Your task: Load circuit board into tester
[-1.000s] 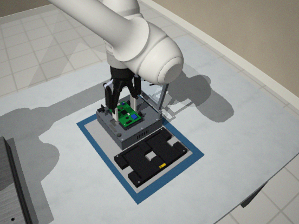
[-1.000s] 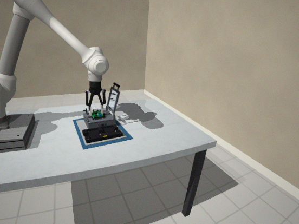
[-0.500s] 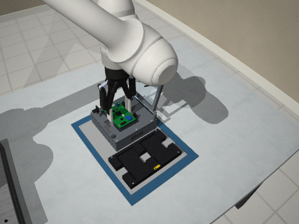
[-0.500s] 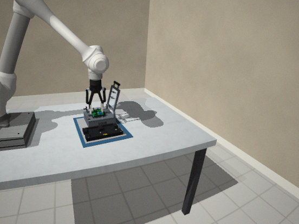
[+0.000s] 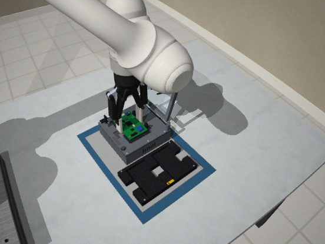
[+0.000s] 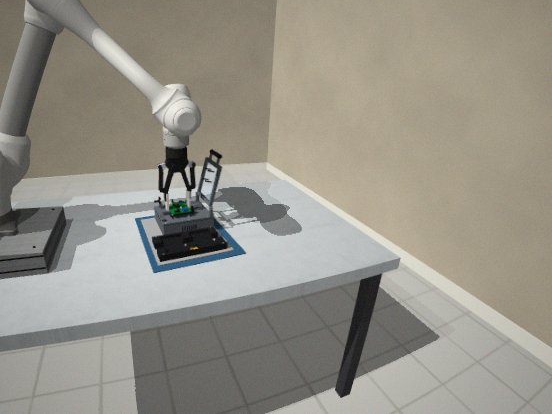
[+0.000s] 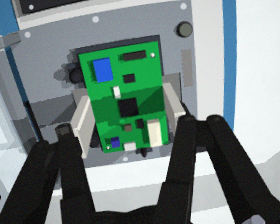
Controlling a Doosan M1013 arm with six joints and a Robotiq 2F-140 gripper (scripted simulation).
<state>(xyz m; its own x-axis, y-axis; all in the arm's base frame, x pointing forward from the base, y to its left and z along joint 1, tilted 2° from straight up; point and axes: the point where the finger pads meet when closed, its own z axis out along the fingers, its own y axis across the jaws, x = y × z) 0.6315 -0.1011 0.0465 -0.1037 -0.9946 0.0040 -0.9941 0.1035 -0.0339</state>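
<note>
My gripper is now 20 mm above the green circuit board. From my hand the other things lie so: latch hook 60 mm to the left, 60 mm behind, 10 mm below; then tester lid 120 mm ahead, 80 mm above, 10 mm to the right.
</note>
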